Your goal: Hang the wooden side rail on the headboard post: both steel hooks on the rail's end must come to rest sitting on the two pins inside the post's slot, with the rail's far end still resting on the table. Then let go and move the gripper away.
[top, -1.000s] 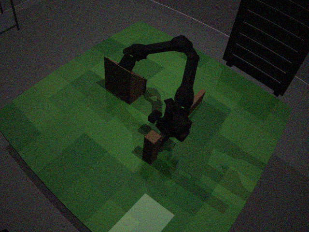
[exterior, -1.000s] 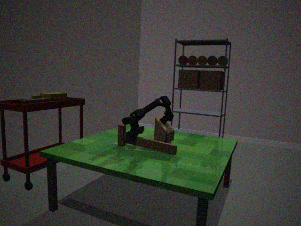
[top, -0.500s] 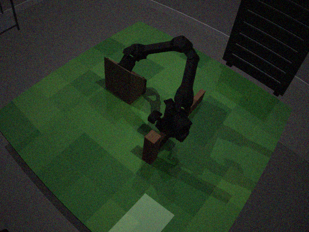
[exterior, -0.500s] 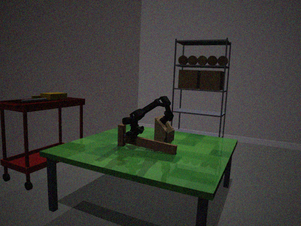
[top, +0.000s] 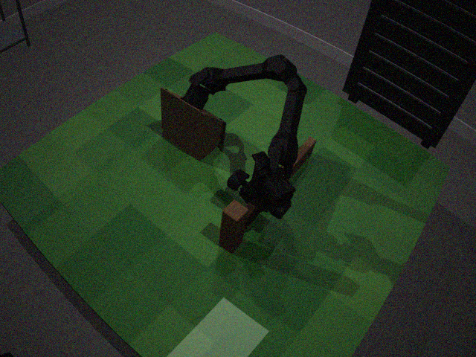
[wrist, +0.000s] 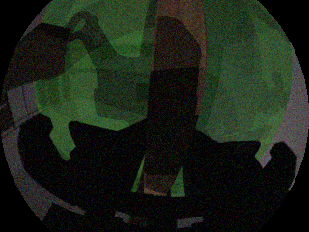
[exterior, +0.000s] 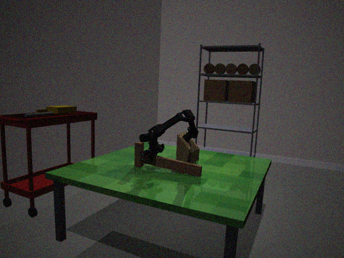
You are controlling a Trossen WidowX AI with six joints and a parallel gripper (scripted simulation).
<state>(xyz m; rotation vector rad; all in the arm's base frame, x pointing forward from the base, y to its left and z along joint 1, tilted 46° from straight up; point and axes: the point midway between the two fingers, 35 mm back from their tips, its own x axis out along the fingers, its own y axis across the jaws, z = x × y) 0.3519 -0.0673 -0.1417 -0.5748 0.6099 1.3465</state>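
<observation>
My gripper tip is now 10 mm past the headboard post, 110 mm to the left of it and 40 mm below it.
</observation>
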